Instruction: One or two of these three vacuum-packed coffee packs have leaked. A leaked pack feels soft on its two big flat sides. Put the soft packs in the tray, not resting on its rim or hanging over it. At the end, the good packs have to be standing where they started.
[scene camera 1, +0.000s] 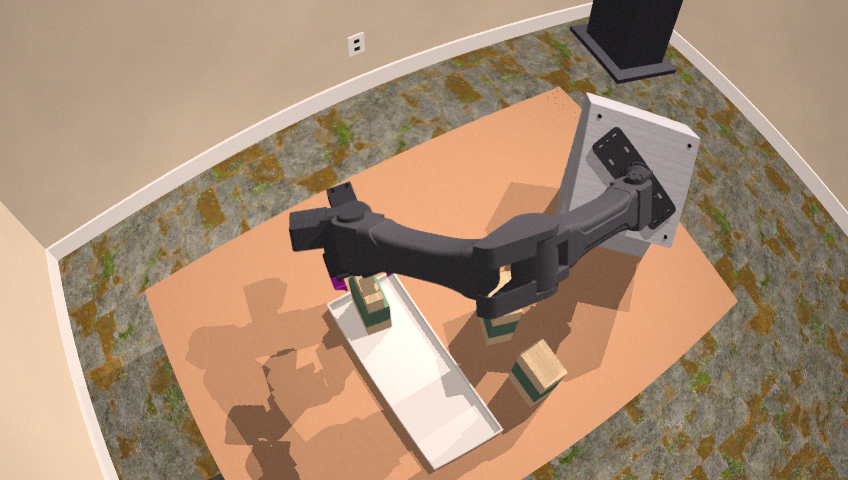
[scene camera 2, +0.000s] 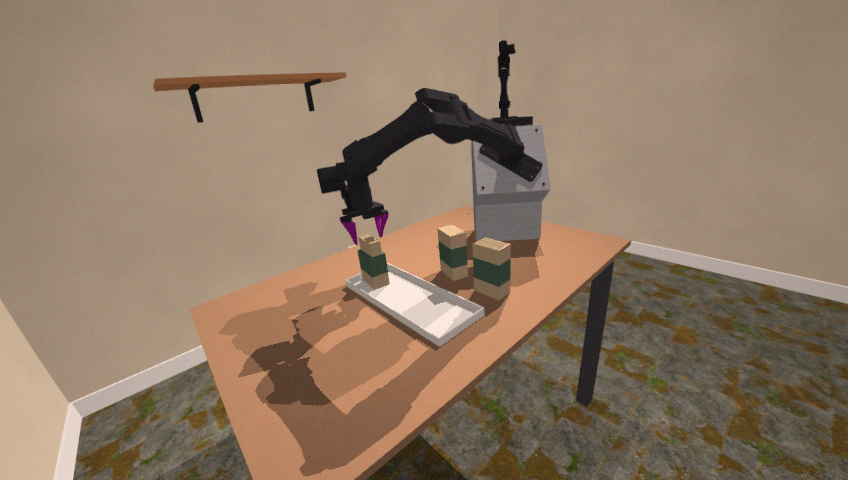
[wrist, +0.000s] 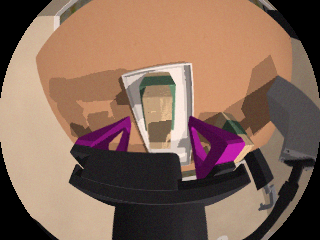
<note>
In view: my gripper (scene camera 2: 368, 240) and a white tray (scene camera 1: 408, 362).
The white tray also shows in scene camera 2 (scene camera 2: 426, 308) and in the wrist view (wrist: 182, 75). My gripper is seen too in the wrist view (wrist: 159, 120).
</note>
